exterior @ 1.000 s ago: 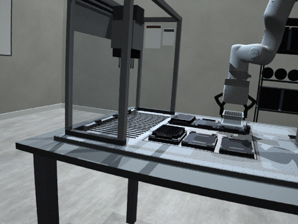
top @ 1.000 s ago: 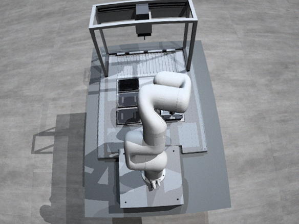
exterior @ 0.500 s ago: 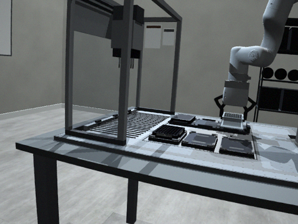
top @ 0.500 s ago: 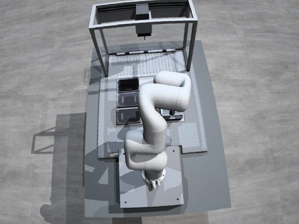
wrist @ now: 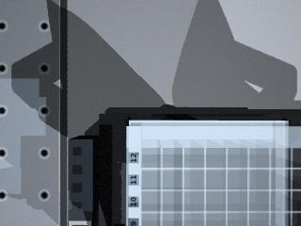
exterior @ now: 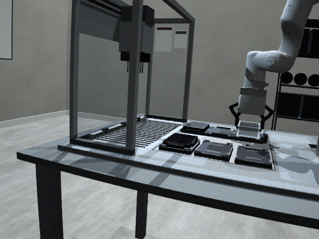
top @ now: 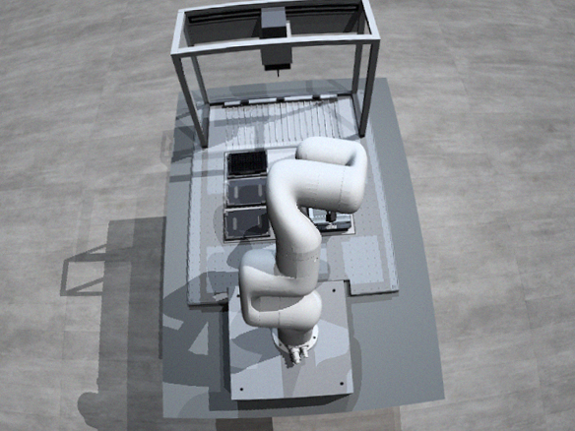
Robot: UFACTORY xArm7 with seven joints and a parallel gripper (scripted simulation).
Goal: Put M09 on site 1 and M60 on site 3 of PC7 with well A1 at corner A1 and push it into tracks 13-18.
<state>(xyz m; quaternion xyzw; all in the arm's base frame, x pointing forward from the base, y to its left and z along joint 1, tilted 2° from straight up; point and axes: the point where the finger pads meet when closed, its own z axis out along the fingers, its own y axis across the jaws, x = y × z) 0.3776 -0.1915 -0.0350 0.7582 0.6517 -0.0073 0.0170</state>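
My gripper is now 1 cm above the deep-well block M09. The rest, counted from my hand: nest S1: 26 cm to the left, 4 cm below, 2 cm ahead; nest S2: 24 cm to the left, 13 cm ahead, 4 cm below; plate carrier PC7: 10 cm ahead, 3 cm below, 1 cm to the right.
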